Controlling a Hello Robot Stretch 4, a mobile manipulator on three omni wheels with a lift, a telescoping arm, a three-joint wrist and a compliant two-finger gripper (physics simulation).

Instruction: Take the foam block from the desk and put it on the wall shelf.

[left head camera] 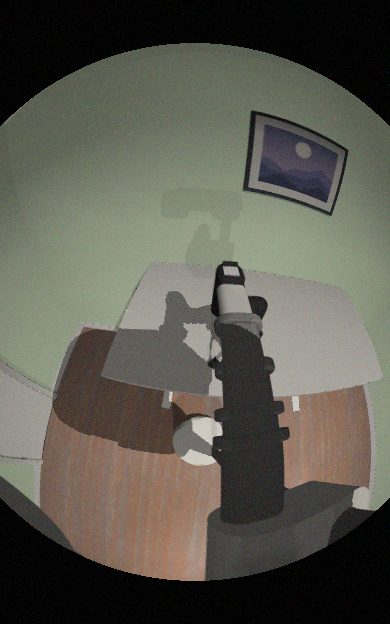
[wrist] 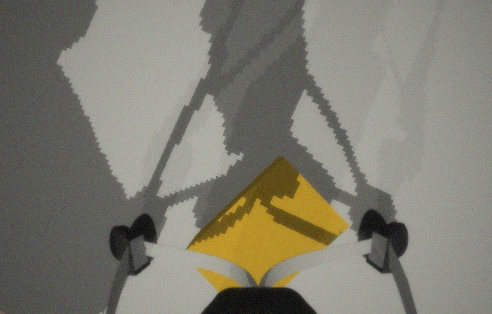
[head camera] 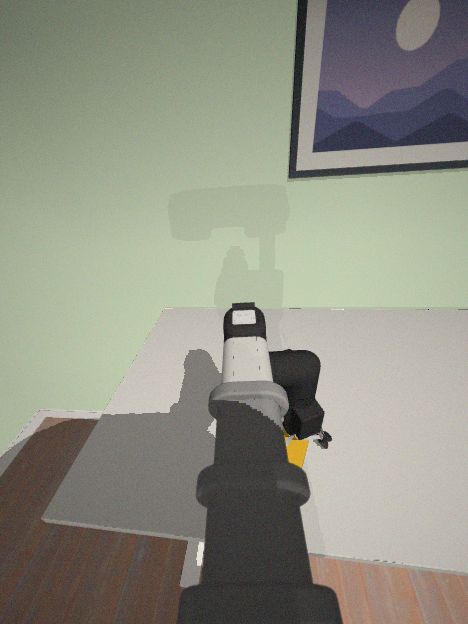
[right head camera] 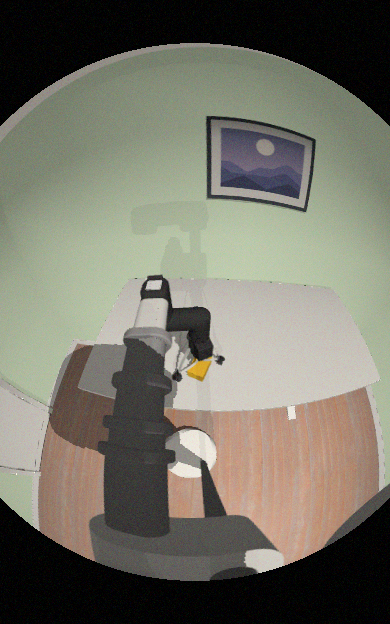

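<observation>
The yellow foam block [head camera: 297,452] [right head camera: 199,369] [wrist: 272,220] lies on the light grey desk [head camera: 392,478] [left head camera: 320,345] [right head camera: 280,350] [wrist: 450,150]. In the wrist view it is turned so that one corner points up and away, and its near part is partly covered by the finger strips and the black gripper body. My gripper [right head camera: 198,367] [wrist: 257,231] is open, with its two fingertips apart on either side of the block and not touching it. In the head view the arm hides part of the block and one finger. The wall shelf does not show in these views.
A framed mountain picture [head camera: 372,120] [left head camera: 300,157] [right head camera: 260,160] hangs on the green wall behind the desk. A round white object [left head camera: 197,442] [right head camera: 192,452] stands on the wooden floor in front of the desk. Another pale surface [left head camera: 20,425] [right head camera: 20,437] shows at the far left.
</observation>
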